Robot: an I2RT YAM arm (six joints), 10 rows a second.
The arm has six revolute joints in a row. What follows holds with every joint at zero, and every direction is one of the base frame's. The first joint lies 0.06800 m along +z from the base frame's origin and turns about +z. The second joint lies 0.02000 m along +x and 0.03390 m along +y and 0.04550 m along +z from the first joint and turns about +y. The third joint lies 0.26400 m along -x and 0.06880 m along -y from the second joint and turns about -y. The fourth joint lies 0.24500 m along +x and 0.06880 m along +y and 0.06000 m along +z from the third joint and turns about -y. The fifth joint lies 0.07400 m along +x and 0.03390 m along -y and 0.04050 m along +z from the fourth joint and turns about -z. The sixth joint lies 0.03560 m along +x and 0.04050 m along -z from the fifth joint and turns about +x. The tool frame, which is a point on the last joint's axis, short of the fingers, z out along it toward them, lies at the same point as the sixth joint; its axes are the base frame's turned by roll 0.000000, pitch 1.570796 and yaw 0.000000 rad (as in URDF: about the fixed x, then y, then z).
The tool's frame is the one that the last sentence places.
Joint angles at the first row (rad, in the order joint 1, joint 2, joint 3, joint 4, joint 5, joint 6):
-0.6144 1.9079 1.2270 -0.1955 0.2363 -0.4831
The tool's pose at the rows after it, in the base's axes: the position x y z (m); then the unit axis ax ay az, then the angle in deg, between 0 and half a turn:
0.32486 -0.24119 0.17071 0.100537 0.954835 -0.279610 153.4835
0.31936 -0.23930 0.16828 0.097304 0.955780 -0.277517 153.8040
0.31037 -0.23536 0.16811 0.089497 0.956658 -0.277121 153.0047
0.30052 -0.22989 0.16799 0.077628 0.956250 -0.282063 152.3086
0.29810 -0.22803 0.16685 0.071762 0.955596 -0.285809 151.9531
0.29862 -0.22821 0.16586 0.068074 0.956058 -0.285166 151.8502
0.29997 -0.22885 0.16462 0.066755 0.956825 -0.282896 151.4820
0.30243 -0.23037 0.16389 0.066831 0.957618 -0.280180 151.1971
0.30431 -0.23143 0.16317 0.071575 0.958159 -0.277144 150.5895
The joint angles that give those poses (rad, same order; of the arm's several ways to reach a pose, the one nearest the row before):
-0.6182 1.9076 1.2225 -0.1902 0.2348 -0.4938
-0.6228 1.8934 1.1942 -0.1818 0.2295 -0.5026
-0.6296 1.8584 1.1423 -0.1516 0.2115 -0.5209
-0.6342 1.8172 1.0820 -0.1139 0.2012 -0.5484
-0.6342 1.8072 1.0607 -0.0917 0.1993 -0.5610
-0.6342 1.8107 1.0603 -0.0868 0.1947 -0.5671
-0.6342 1.8176 1.0630 -0.0803 0.1867 -0.5671
-0.6342 1.8286 1.0740 -0.0799 0.1799 -0.5644
-0.6342 1.8366 1.0801 -0.0742 0.1726 -0.5522

